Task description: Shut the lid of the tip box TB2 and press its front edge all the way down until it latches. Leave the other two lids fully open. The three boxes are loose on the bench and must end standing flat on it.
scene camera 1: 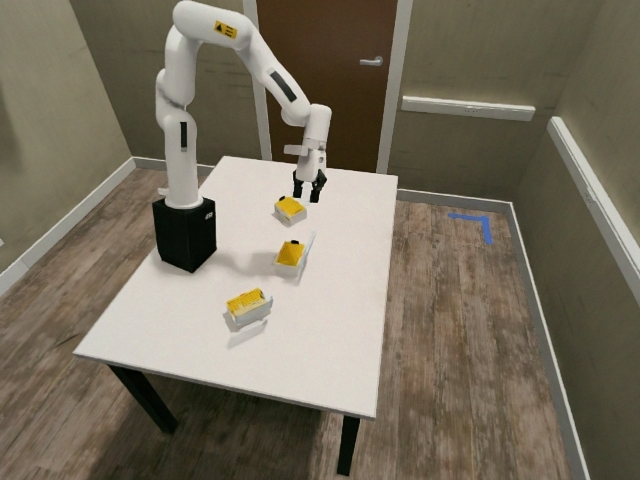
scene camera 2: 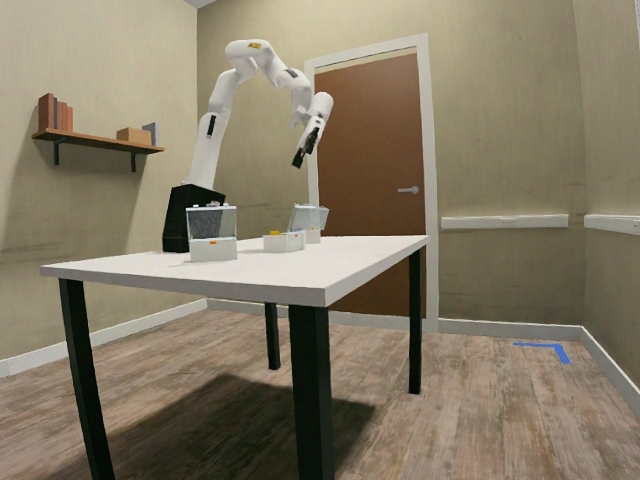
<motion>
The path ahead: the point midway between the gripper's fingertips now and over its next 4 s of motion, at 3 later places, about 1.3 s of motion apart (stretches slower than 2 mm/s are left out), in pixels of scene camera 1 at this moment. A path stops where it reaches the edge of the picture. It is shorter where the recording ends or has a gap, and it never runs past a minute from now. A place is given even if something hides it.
My gripper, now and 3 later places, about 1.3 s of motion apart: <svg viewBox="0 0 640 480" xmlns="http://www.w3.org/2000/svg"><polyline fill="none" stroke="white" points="304,200 271,222 235,234 236,252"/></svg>
</motion>
